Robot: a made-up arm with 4 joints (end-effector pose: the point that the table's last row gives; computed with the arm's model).
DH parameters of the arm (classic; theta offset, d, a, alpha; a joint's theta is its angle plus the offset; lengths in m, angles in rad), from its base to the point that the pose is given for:
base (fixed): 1.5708 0.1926 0 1.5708
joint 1: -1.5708 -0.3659 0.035 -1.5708
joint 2: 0 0.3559 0.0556 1.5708
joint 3: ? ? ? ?
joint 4: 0.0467 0 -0.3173 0
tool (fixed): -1.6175 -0.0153 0 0
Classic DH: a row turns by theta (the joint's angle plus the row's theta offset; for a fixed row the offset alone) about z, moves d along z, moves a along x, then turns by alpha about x.
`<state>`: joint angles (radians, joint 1 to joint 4).
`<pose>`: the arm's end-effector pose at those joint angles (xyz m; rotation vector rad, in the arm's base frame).
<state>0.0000 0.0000 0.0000 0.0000</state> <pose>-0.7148 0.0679 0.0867 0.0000 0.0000 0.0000</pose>
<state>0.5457 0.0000 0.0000 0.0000</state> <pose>-0.7148 0.1130 0.1373 0.5457 0.0000 0.0000</pose>
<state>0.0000 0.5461 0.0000 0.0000</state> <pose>-0.7009 0.0679 0.2782 0.0000 0.5461 0.0000</pose>
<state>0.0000 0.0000 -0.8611 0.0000</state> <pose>-0.7148 0.1567 0.3105 -0.8611 0.0000 0.0000</pose>
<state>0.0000 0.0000 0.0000 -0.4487</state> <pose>-0.8537 0.0929 0.0867 0.0000 0.0000 -0.4487</pose>
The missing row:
joint 3: 1.5708 -0.3637 0.029 -1.5708
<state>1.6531 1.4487 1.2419 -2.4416</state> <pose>-0.2505 -0.5982 0.5998 -1.0136 2.6322 -0.1148</pose>
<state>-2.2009 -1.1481 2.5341 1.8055</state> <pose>-0.4118 -0.2220 0.0222 1.0846 0.3639 2.4549</pose>
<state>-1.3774 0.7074 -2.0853 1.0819</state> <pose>-0.3952 0.1241 -0.1857 1.7604 -2.1225 -0.0722</pose>
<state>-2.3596 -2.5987 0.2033 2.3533</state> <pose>-0.2290 -0.5059 -0.1729 0.7380 -0.2411 -1.0103</pose>
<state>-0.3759 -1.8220 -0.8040 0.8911</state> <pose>-0.3857 0.1628 -0.0344 -1.5276 -1.3113 0.1623</pose>
